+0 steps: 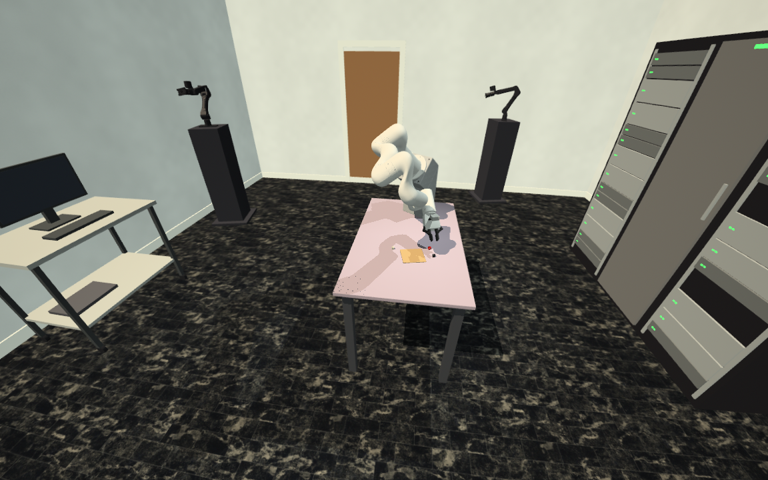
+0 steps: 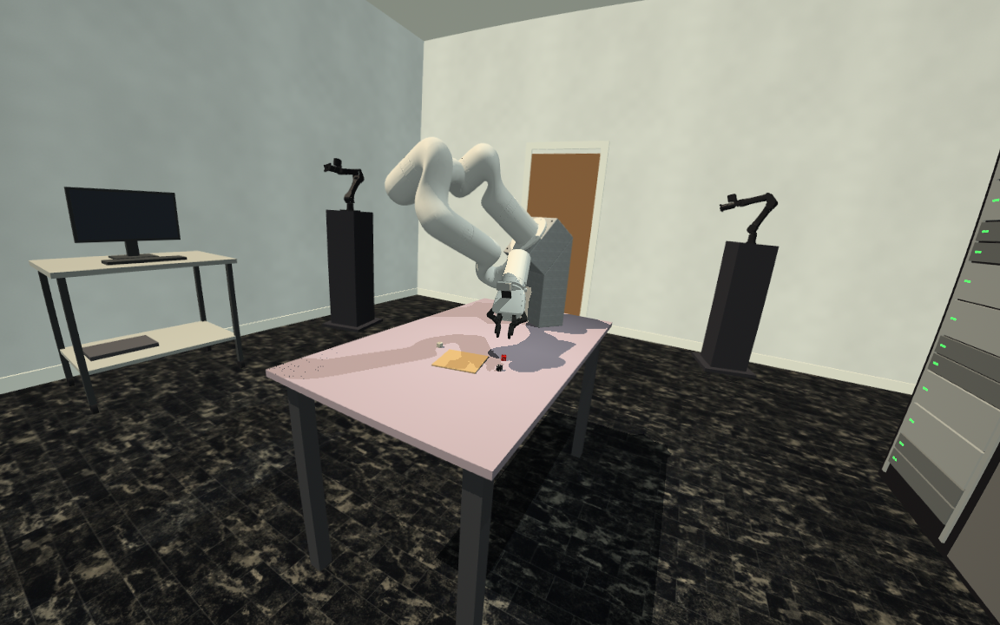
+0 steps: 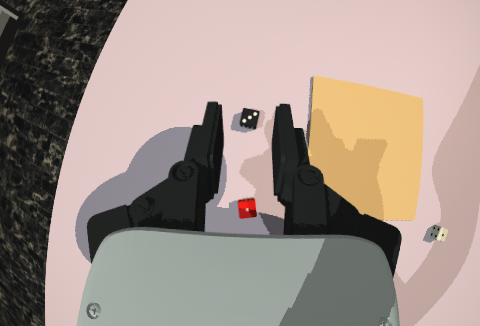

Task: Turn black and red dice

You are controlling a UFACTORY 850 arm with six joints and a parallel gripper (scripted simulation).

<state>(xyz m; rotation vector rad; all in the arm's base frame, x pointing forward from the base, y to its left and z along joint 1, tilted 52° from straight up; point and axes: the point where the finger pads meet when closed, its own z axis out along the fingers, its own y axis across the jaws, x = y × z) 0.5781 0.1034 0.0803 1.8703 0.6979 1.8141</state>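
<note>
The black die is 11 cm below my hand and 3 cm ahead of it. Round my hand: mat (13 cm to the right, 12 cm below, 2 cm ahead); then red die (11 cm below, 5 cm behind); then white die (24 cm to the right, 11 cm below, 7 cm behind).
</note>
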